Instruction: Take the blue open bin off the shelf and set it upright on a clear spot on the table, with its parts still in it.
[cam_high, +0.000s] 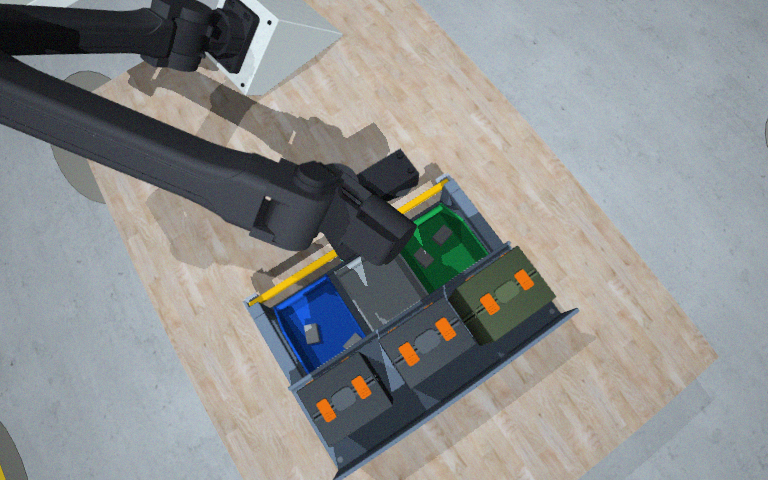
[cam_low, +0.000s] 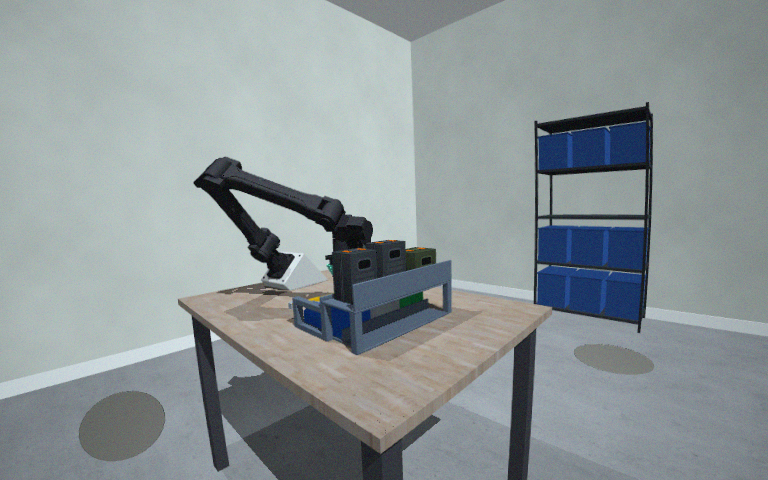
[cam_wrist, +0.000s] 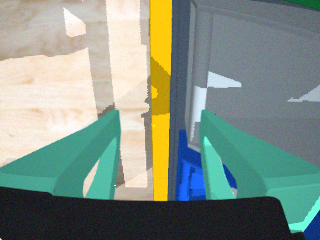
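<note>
Now: the yellow rod 30 mm below my hand. From my hand the other things lie so: grey bin 100 mm ahead, 20 mm to the right, 40 mm below; then blue open bin 80 mm ahead, 130 mm to the right, 40 mm below; then green bin 120 mm ahead, 90 mm to the left, 40 mm below.
</note>
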